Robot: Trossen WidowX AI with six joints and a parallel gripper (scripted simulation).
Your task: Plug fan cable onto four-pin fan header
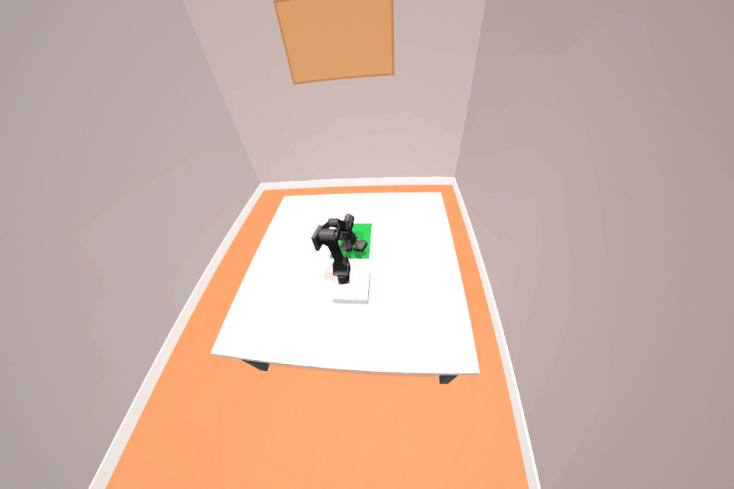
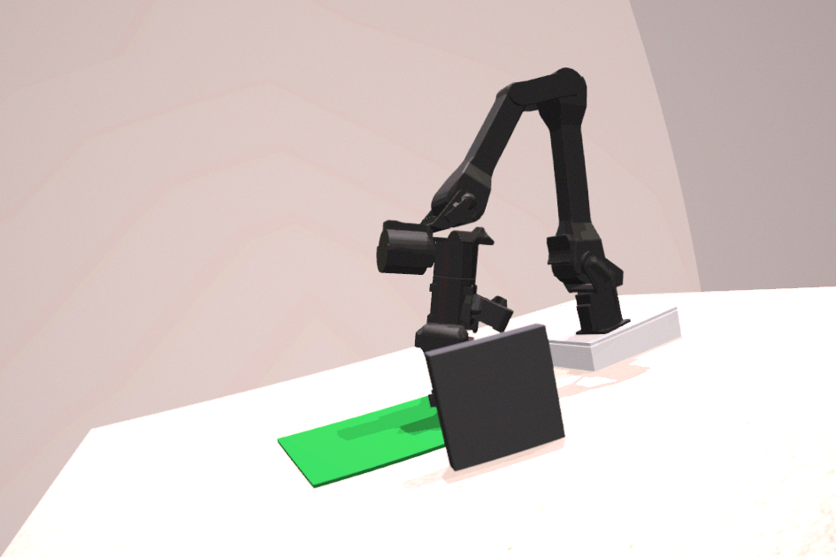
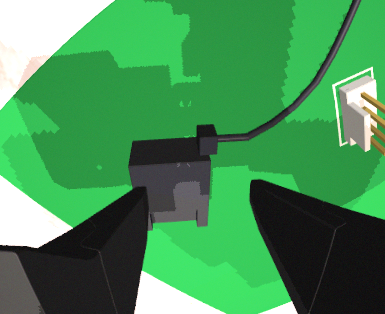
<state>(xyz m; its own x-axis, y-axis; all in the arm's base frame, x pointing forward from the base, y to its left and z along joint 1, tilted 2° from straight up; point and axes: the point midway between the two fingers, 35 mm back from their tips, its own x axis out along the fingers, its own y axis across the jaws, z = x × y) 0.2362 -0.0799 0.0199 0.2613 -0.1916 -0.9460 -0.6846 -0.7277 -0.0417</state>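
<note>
Right now my gripper tip is 1 cm to the left of the dark fan plug and 1 cm above it. From my gripper tip the other things lie so: white four-pin header: 3 cm ahead, 8 cm to the left, 2 cm below; dark square fan: 8 cm ahead, 22 cm to the left, 4 cm above; green board: 8 cm ahead, 2 cm to the left, 4 cm below.
</note>
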